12 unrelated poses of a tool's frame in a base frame.
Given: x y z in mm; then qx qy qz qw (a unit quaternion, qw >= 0).
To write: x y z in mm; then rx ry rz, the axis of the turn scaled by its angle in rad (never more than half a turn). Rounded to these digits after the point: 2 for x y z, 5 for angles.
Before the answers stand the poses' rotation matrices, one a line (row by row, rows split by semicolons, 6 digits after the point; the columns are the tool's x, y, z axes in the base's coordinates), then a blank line. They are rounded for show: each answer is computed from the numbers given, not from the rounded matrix.
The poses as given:
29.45 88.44 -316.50 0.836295 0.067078 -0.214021 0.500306
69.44 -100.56 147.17 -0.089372 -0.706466 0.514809 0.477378
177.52 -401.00 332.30 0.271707 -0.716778 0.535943 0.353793
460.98 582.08 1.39 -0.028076 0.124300 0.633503 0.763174
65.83 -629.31 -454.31 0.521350 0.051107 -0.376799 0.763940
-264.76 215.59 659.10 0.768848 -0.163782 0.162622 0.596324
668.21 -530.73 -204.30 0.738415 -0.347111 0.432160 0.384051
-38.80 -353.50 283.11 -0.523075 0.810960 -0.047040 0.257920
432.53 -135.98 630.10 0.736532 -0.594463 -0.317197 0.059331
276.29 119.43 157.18 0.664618 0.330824 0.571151 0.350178
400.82 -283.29 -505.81 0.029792 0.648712 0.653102 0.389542
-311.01 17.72 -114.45 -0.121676 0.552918 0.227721 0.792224
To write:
0.899391 0.326346 -0.290850; -0.101958 -0.490389 -0.865519; -0.425088 0.808095 -0.407778
-0.528246 -0.365241 -0.766522; 0.617794 0.453968 -0.642062; 0.582484 -0.812719 -0.014164
-0.602012 -0.768733 -0.215943; -0.010281 0.277881 -0.960561; 0.798421 -0.576048 -0.175191
0.166446 -0.973926 0.154153; 0.959967 0.195771 0.200343; -0.225298 0.114635 0.967522
0.710821 0.628993 -0.314803; -0.522415 0.172433 -0.835075; -0.470974 0.758046 0.451164
0.893459 -0.445798 0.054729; -0.057896 -0.235146 -0.970234; 0.445397 0.863696 -0.235904
0.385503 -0.844567 0.371610; -0.180681 -0.464038 -0.867193; 0.904843 0.267163 -0.331485
-0.319739 -0.824121 0.467537; -0.872652 0.448359 0.193528; -0.369115 -0.346118 -0.862529
0.091999 -0.838043 -0.537792; -0.913322 -0.286187 0.289725; -0.396711 0.464522 -0.791732
0.128684 0.039734 0.990889; 0.839752 -0.535862 -0.087568; 0.527500 0.843370 -0.102324
-0.694739 -0.470168 0.544316; 0.547474 0.145140 0.824140; -0.466487 0.870561 0.156570
0.284849 -0.495366 0.820654; 0.226259 0.866676 0.444612; -0.931487 0.059033 0.358953

29.45 88.44 -316.50 2.02223 0.16220 -0.51752
69.44 -100.56 147.17 -0.21829 -1.72557 1.25744
177.52 -401.00 332.30 0.70252 -1.85328 1.38572
460.98 582.08 1.39 -0.06105 0.27030 1.37758
65.83 -629.31 -454.31 1.13337 0.11110 -0.81913
-264.76 215.59 659.10 1.78507 -0.38026 0.37757
668.21 -530.73 -204.30 1.88199 -0.88468 1.10144
-38.80 -353.50 283.11 -1.41837 2.19900 -0.12755
432.53 -135.98 630.10 2.23036 -1.80015 -0.96053
276.29 119.43 157.18 1.72140 0.85686 1.47932
400.82 -283.29 -505.81 0.07574 1.64911 1.66027
-311.01 17.72 -114.45 -0.26174 1.18942 0.48986

